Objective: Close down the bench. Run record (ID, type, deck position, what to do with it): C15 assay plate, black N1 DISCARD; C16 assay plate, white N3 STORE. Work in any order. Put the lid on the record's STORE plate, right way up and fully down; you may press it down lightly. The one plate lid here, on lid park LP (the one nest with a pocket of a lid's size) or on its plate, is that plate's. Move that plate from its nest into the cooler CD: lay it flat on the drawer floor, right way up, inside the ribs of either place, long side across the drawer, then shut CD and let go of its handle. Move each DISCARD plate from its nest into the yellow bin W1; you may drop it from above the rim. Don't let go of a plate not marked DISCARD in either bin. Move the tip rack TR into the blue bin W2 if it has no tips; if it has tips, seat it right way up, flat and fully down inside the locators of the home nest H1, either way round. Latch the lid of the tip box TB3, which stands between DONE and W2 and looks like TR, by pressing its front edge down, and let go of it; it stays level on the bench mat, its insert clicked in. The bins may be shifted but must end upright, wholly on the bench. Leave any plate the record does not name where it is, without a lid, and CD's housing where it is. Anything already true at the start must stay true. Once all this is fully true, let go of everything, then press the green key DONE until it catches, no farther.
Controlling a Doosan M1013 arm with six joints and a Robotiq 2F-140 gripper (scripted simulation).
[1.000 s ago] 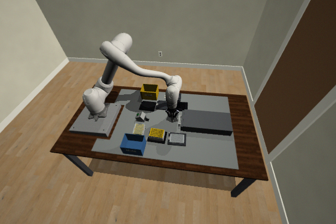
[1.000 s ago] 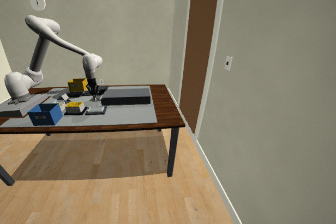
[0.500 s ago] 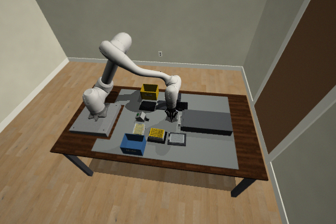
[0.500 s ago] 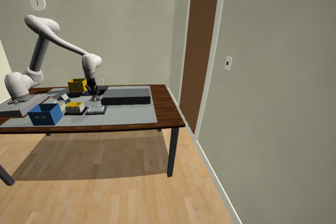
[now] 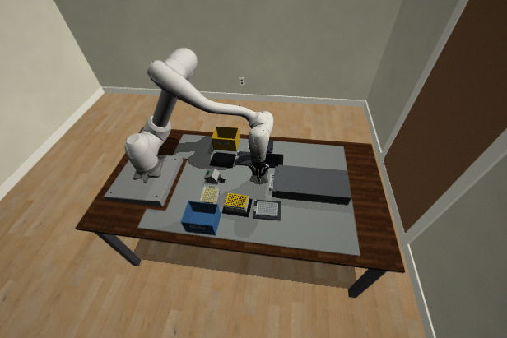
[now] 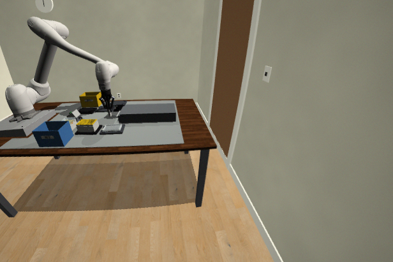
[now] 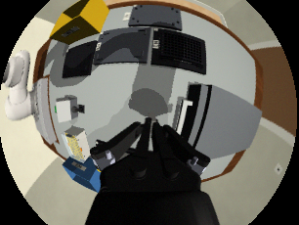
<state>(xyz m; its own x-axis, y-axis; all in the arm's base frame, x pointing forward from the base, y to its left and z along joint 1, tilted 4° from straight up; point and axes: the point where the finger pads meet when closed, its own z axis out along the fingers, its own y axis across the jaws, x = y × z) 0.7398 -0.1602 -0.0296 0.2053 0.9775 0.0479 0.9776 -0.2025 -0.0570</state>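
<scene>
My gripper is now 18 cm to the right of the black plate, 10 cm short of it and 4 cm above it. The rest, counted from my hand: white plate 18 cm ahead, 4 cm to the right, 3 cm below; then cooler drawer 21 cm ahead, 4 cm to the right, 3 cm below; then plate lid 18 cm ahead, 4 cm to the right, 3 cm below.
</scene>
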